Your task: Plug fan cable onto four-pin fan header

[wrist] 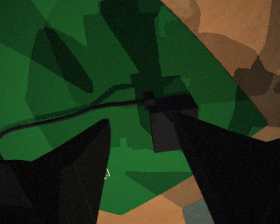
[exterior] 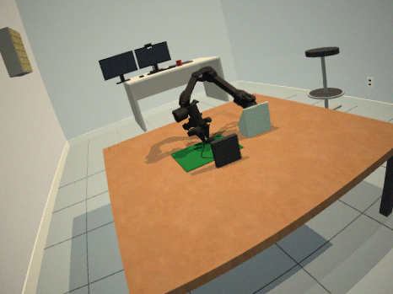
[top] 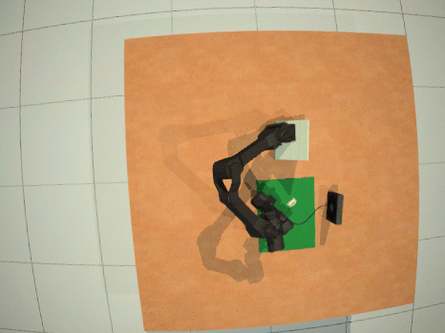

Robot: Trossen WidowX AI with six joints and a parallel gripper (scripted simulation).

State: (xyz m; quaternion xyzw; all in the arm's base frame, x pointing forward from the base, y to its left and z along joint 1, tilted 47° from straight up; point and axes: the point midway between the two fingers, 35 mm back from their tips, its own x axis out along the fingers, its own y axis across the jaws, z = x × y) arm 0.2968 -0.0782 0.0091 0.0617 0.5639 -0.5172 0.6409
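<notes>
Right now the dark fan plug is 2 cm behind my gripper tip, 1 cm to the right of it and 1 cm below it. Also, from my gripper tip: green board (4 cm ahead, 7 cm to the left, 4 cm below); pale fan header (1 cm behind, 9 cm to the left, 2 cm below); black fan (1 cm ahead, 25 cm to the left, 4 cm above).
</notes>
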